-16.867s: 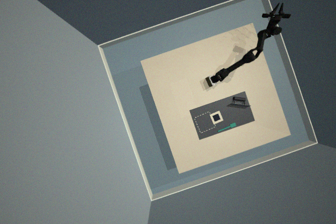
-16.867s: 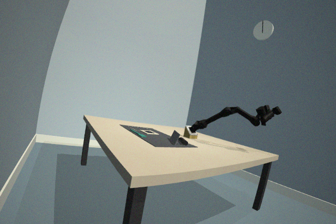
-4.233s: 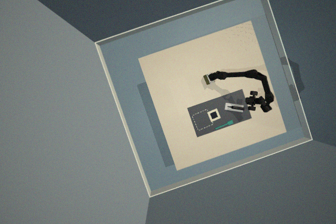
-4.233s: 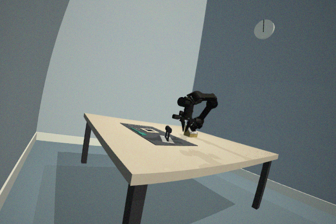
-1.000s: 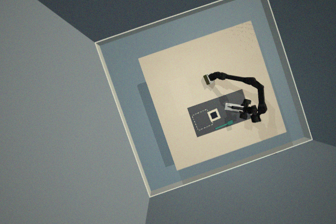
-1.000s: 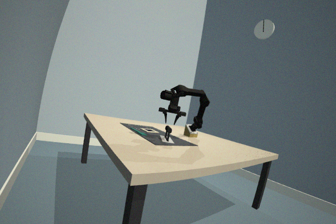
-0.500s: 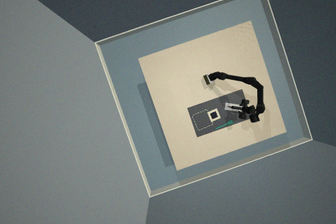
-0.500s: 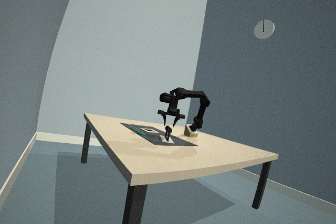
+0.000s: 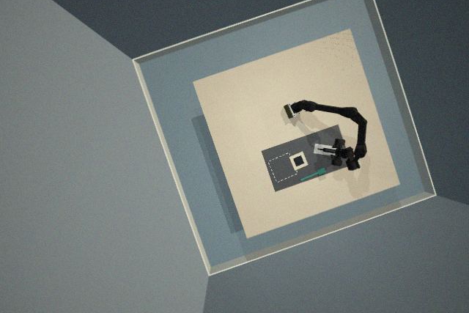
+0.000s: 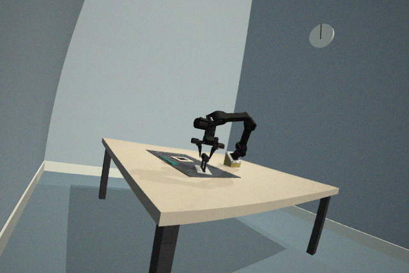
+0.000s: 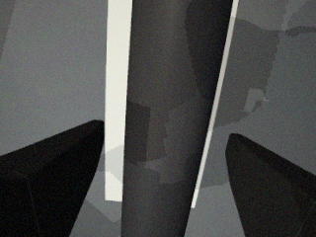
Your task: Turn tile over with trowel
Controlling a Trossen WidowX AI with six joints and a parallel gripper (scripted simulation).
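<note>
Right now the small trowel is 3 cm below my gripper tip, 2 cm to the left of it and 1 cm ahead of it. The rest, counted from my gripper tip: dark mat 17 cm to the right, 9 cm below, 2 cm behind; tile 24 cm to the right, 6 cm below, 4 cm behind; thin teal tool 17 cm to the right, 12 cm ahead, 6 cm below.
</note>
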